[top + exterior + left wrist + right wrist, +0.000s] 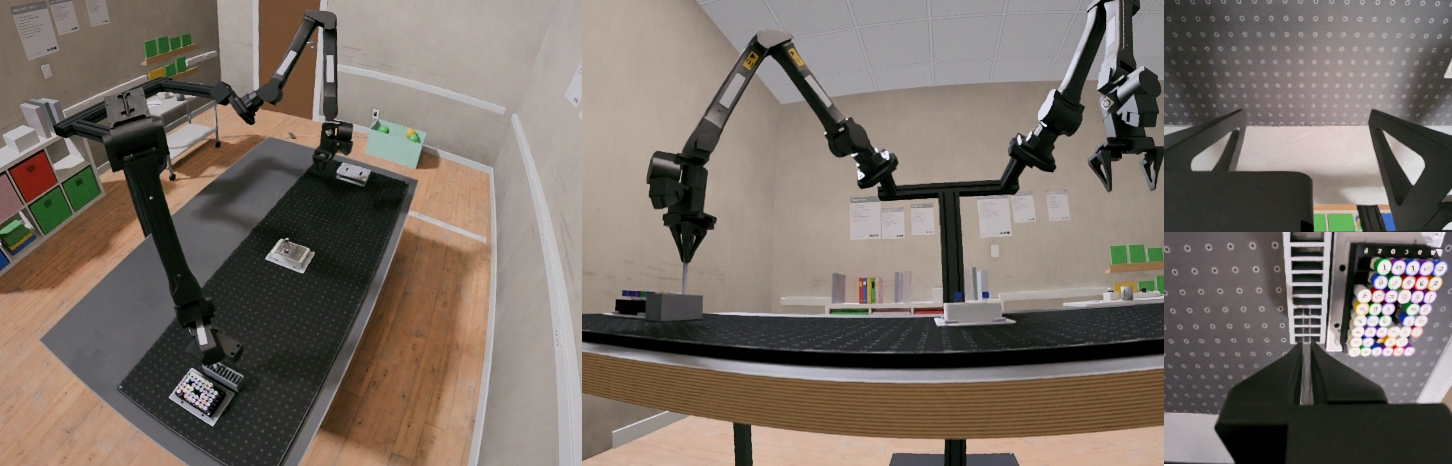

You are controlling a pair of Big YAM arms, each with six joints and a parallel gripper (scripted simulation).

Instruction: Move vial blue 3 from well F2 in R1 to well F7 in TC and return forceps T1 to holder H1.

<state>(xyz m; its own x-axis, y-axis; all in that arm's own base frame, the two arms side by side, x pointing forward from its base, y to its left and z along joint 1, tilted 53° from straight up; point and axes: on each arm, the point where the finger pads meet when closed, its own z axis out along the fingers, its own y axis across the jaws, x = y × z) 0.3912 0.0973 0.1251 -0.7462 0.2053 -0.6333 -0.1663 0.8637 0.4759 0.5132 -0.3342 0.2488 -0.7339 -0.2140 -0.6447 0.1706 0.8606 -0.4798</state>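
Now: right hand 20 mm short of the grey holder H1 and 110 mm above it.
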